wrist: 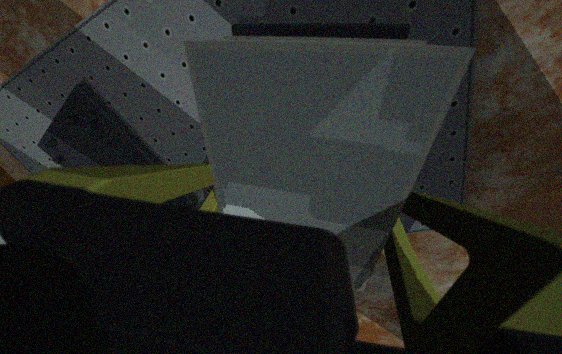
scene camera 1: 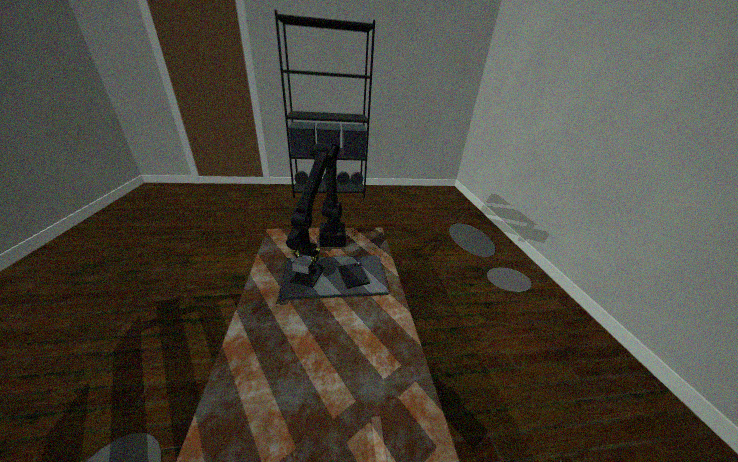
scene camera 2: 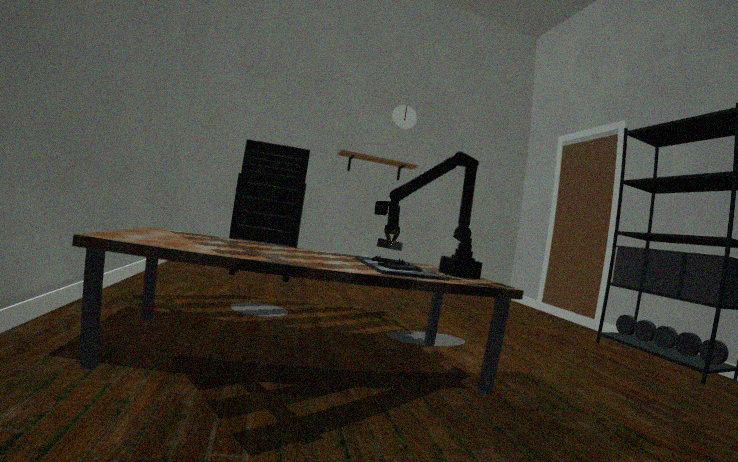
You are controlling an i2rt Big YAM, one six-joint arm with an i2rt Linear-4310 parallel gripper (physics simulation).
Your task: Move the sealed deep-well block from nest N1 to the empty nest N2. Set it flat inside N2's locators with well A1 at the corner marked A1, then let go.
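Observation:
The sealed deep-well block is pale grey with a smooth top. My gripper is shut on it, with yellow-edged fingers at its two sides, and holds it above the board, clear of the nests. It looks about level in the scene camera 2 view. Dark nest N1 is under the block, mostly hidden in the wrist view. Dark nest N2 stands empty beside it, to the right in the scene camera 1 view. The A1 marks cannot be made out.
The grey perforated board carries both nests and lies on the striped table. The arm's base stands behind the board. A shelf rack stands away from the table.

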